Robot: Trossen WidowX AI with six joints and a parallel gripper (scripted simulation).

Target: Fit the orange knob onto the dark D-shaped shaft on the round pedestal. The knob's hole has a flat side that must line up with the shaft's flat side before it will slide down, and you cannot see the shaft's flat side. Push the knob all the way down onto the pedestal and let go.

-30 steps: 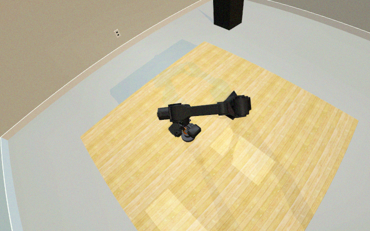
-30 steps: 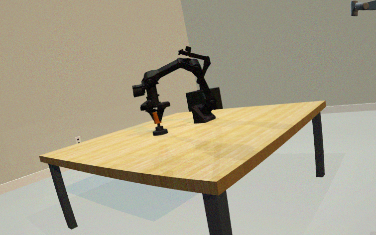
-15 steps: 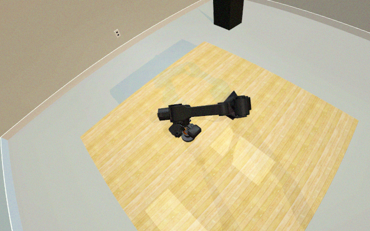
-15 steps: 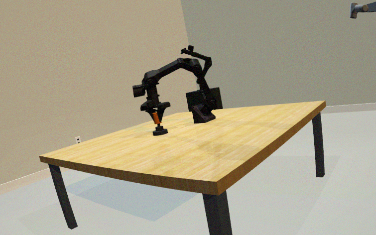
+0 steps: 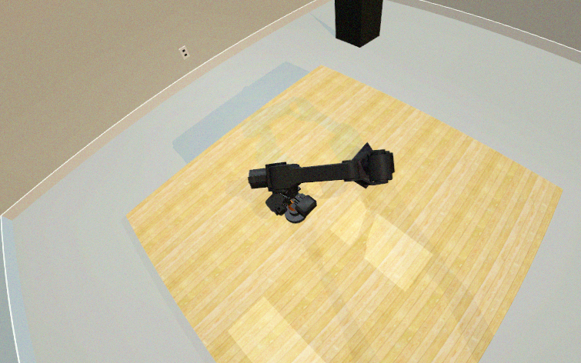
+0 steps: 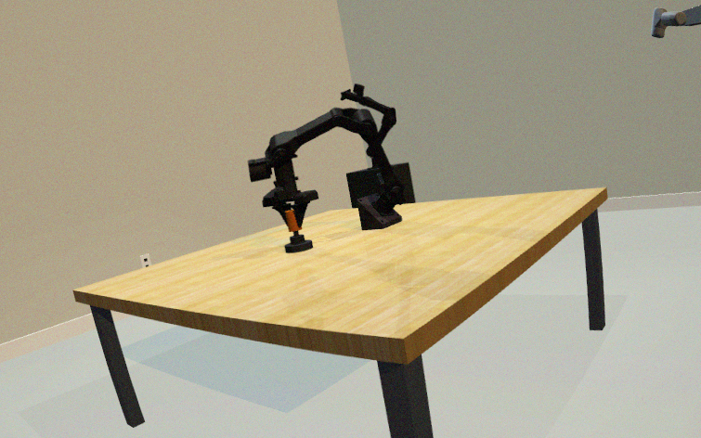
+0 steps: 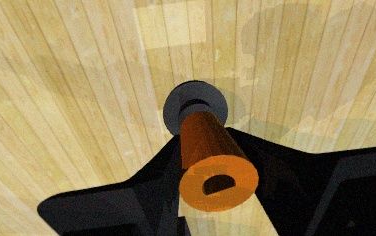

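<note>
The orange knob lies 20 mm above my gripper tip. Round my gripper tip: dark round pedestal 40 mm below.
</note>
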